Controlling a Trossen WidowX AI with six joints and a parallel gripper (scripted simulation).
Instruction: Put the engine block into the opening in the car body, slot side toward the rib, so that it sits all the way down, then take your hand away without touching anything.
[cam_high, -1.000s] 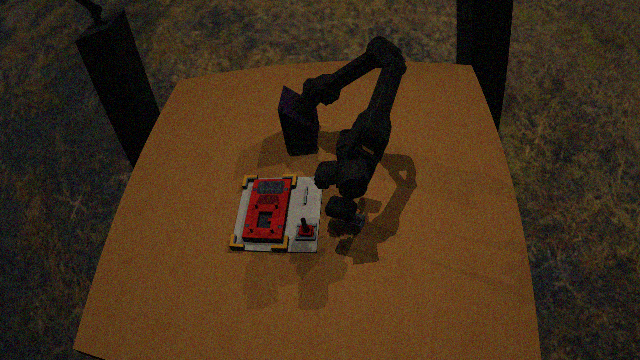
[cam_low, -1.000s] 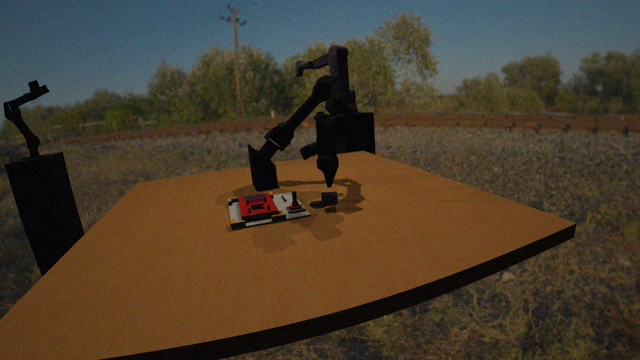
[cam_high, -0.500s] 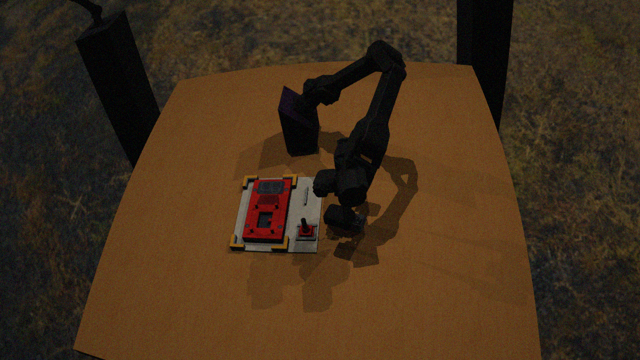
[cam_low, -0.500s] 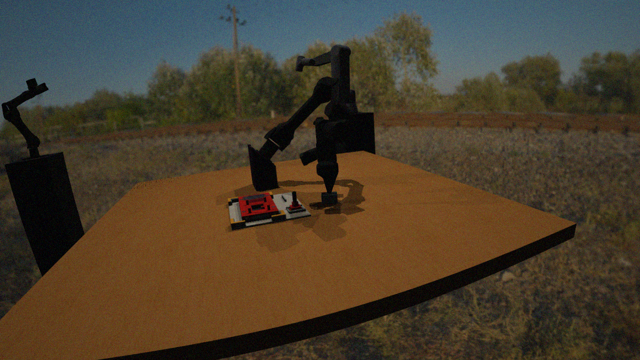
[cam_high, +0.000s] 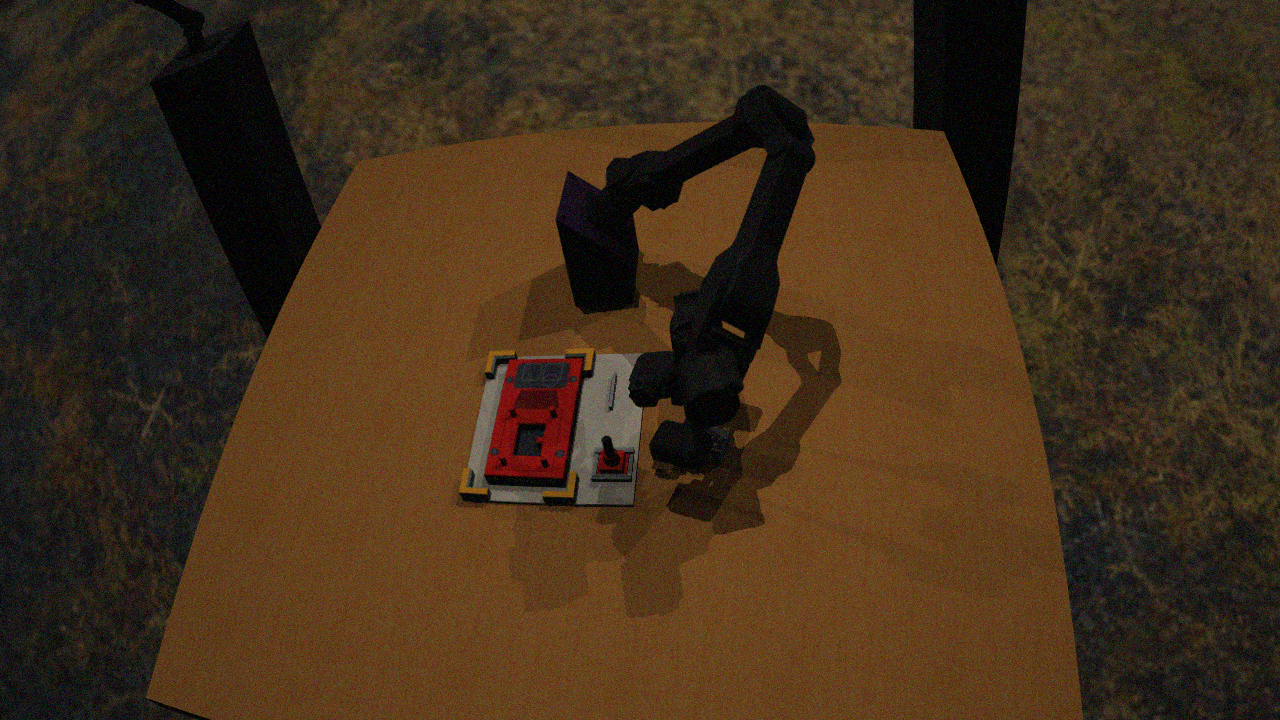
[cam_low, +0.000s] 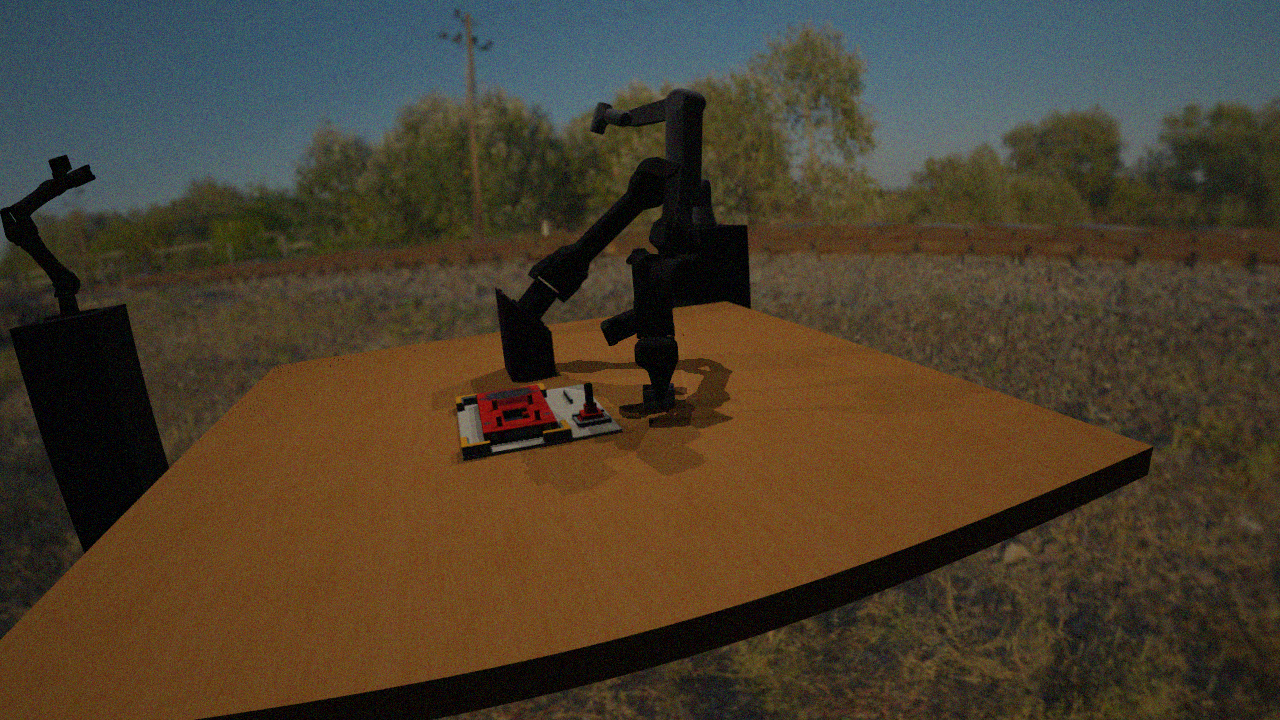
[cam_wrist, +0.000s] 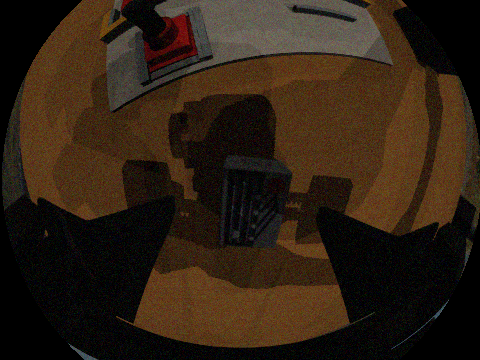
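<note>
Right now the engine block is 1 cm below my gripper tip.
</note>
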